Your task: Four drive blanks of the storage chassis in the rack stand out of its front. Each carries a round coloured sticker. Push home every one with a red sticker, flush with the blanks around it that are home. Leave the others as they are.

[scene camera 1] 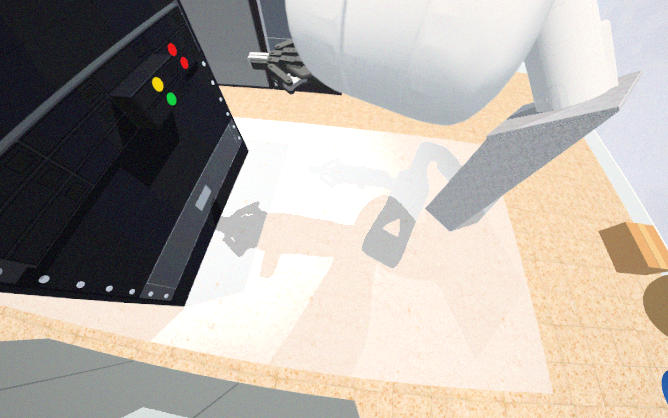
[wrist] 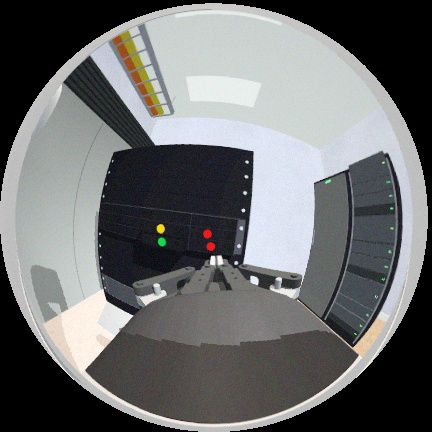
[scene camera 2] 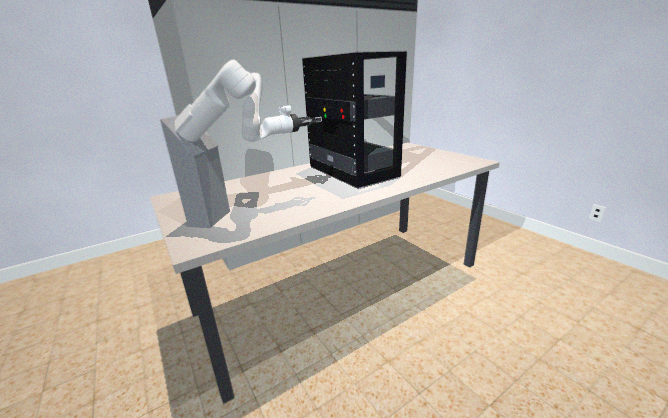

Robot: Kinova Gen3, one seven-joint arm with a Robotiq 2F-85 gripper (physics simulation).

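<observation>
The storage chassis in the black rack (scene camera 1: 200, 150) (scene camera 2: 358, 145) (wrist: 182, 175) bears four stickers. The blanks with the yellow sticker (scene camera 1: 157, 84) (scene camera 2: 324, 109) (wrist: 160, 228) and the green sticker (scene camera 1: 171, 98) (scene camera 2: 325, 116) (wrist: 161, 242) stand out as a block. The upper red sticker (scene camera 1: 172, 49) (scene camera 2: 341, 110) (wrist: 207, 234) and lower red sticker (scene camera 1: 184, 62) (scene camera 2: 343, 117) (wrist: 210, 246) sit right of them; their blanks look about level with the chassis face, though dark edges are hard to judge. My gripper (scene camera 1: 258, 57) (scene camera 2: 319, 119) (wrist: 215, 262) is shut and empty, apart from the rack front.
The rack stands on the table (scene camera 2: 280, 220). The grey arm pedestal (scene camera 1: 500, 165) (scene camera 2: 192, 175) stands at the table's other end. Another equipment rack (wrist: 372, 225) shows at the right in the wrist view. A cardboard box (scene camera 1: 625, 250) lies on the floor in scene camera 1.
</observation>
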